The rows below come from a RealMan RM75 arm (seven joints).
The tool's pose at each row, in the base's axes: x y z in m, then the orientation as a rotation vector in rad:
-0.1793, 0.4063, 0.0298, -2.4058, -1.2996, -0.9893
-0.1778, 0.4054, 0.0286, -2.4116, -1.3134, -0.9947
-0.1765, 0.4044, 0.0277, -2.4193, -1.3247, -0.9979
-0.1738, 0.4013, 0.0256, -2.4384, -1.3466, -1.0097
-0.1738, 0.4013, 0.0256, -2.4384, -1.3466, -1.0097
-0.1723, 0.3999, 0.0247, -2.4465, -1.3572, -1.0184
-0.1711, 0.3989, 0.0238, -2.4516, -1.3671, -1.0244
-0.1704, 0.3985, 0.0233, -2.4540, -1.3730, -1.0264
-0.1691, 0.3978, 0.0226, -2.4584, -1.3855, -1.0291
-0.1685, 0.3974, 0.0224, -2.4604, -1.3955, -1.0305
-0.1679, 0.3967, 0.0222, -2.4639, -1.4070, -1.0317
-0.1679, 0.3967, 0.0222, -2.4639, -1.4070, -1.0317
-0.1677, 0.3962, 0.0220, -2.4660, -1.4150, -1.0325
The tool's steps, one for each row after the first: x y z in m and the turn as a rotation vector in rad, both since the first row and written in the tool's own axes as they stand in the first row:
-0.0008, 0.0016, 0.0011, -0.0087, -0.0047, -0.0104
-0.0016, 0.0031, 0.0019, -0.0172, -0.0107, -0.0185
-0.0039, 0.0069, 0.0032, -0.0399, -0.0225, -0.0351
-0.0039, 0.0069, 0.0032, -0.0399, -0.0225, -0.0351
-0.0049, 0.0088, 0.0038, -0.0518, -0.0263, -0.0437
-0.0057, 0.0103, 0.0045, -0.0600, -0.0294, -0.0514
-0.0060, 0.0110, 0.0050, -0.0635, -0.0315, -0.0557
-0.0064, 0.0124, 0.0058, -0.0697, -0.0363, -0.0646
-0.0066, 0.0131, 0.0060, -0.0732, -0.0395, -0.0716
-0.0069, 0.0139, 0.0061, -0.0779, -0.0441, -0.0795
-0.0069, 0.0139, 0.0061, -0.0779, -0.0441, -0.0795
-0.0073, 0.0144, 0.0061, -0.0809, -0.0471, -0.0850

